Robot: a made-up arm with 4 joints. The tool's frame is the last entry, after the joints.
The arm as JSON. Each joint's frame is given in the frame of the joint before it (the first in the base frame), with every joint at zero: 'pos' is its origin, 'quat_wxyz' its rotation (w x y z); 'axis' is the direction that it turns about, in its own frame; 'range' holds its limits. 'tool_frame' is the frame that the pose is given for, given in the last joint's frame.
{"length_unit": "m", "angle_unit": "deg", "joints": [
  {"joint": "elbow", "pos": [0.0, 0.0, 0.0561], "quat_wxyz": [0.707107, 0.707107, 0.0, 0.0], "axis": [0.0, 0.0, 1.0], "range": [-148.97, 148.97]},
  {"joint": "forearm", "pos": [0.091, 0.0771, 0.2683], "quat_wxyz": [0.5, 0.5, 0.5, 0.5], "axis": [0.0, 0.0, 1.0], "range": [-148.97, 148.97]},
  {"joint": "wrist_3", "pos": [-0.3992, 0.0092, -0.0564], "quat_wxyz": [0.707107, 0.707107, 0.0, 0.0], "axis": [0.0, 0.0, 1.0], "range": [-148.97, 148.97]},
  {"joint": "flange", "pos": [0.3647, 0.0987, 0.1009], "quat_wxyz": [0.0, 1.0, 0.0, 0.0], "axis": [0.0, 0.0, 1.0], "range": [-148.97, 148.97]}
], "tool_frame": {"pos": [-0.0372, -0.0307, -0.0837], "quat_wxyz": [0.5, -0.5, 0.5, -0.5]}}
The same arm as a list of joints. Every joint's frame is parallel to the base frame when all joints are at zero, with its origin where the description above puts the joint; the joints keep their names.
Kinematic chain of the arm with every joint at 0, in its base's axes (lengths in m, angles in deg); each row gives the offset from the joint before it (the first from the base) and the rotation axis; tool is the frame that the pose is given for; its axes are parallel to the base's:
elbow: xyz 0 0 0.0561 axis -y
forearm: xyz 0.091 -0.2683 0.0771 axis +x
wrist_3: xyz -0.0564 -0.0092 -0.3992 axis +y
flange: xyz 0.0987 0.1009 0.3647 axis -y
tool: xyz 0.0307 0.0837 -0.0372
Joint limits (deg, base to tool): -148.97..148.97 -148.97..148.97 -148.97..148.97 -148.97..148.97

